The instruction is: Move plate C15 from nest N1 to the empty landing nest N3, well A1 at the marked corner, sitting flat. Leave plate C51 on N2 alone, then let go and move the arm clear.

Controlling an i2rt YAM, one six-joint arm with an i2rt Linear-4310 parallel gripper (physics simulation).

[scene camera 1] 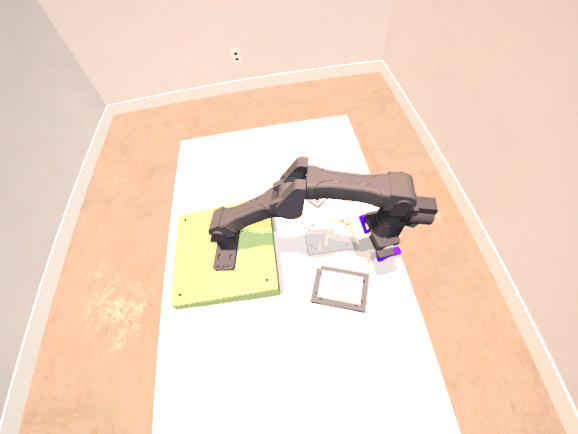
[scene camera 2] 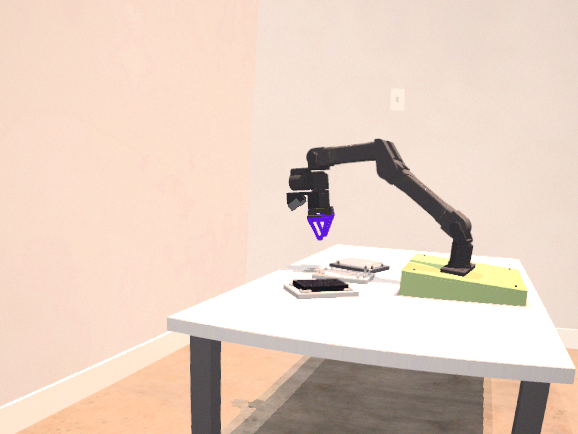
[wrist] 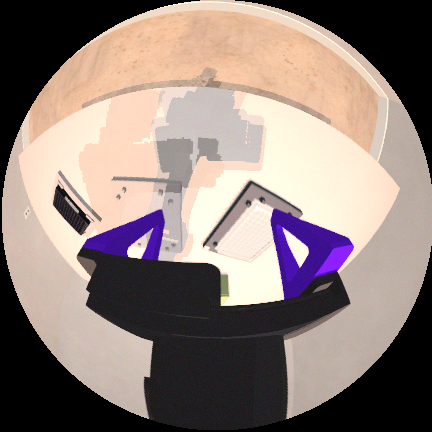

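A black plate [scene camera 2: 320,285] [wrist: 70,213] sits on a pale nest [scene camera 2: 327,294] [wrist: 77,196]; the arm hides this plate in scene camera 1. The empty pale nest [scene camera 1: 325,245] [scene camera 2: 350,278] [wrist: 147,200] with small posts lies in the middle. A white plate [scene camera 1: 341,287] [scene camera 2: 359,263] [wrist: 245,232] sits on a dark nest [scene camera 1: 340,304] [scene camera 2: 382,268] [wrist: 277,200]. Plate labels and well A1 are not readable. My gripper [scene camera 1: 376,242] [scene camera 2: 321,238] [wrist: 217,214] is open and empty, pointing down high above the table, beyond the empty nest's outer side.
The arm rises from a lime-green base block [scene camera 1: 200,280] [scene camera 2: 450,292] [wrist: 224,285] and reaches across the white table [scene camera 1: 280,375] [scene camera 2: 400,325]. Its shadow falls over the empty nest. The table's long outer edge lies close beyond the gripper.
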